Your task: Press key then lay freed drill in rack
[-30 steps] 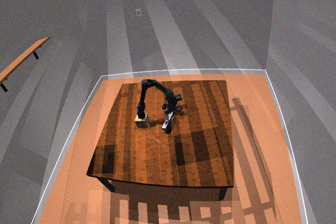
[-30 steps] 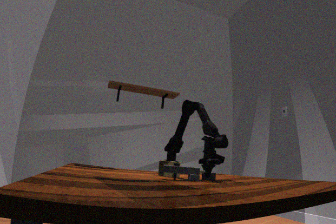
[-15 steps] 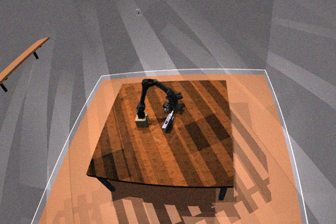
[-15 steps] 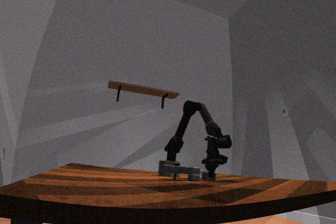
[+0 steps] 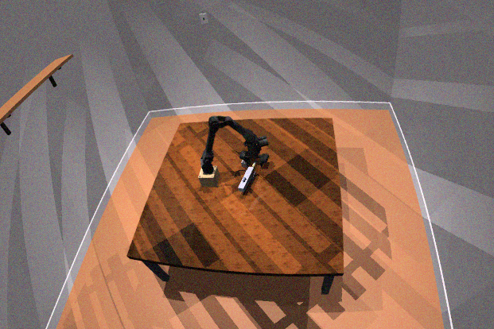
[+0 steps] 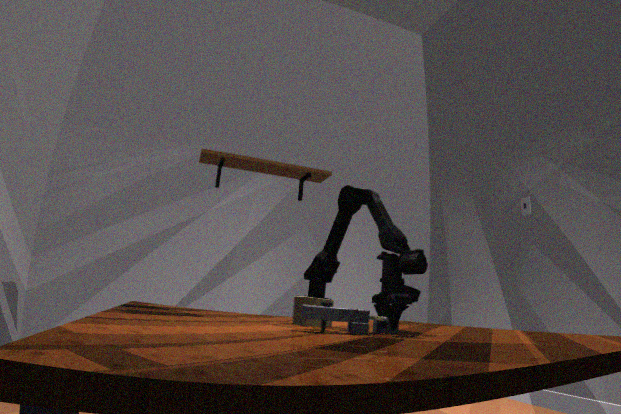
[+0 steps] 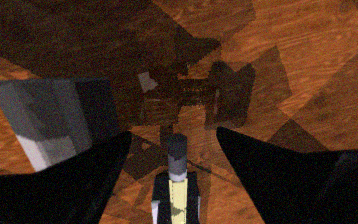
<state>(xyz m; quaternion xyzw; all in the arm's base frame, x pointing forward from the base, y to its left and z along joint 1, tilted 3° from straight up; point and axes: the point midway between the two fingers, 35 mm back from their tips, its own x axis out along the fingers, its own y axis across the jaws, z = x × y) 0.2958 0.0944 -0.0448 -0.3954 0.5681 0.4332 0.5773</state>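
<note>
My gripper tip is now 5 cm to the left of the drill, 3 cm below it and 2 cm past it. Also, from my gripper tip: grey block (7 cm behind, 4 cm to the left).
</note>
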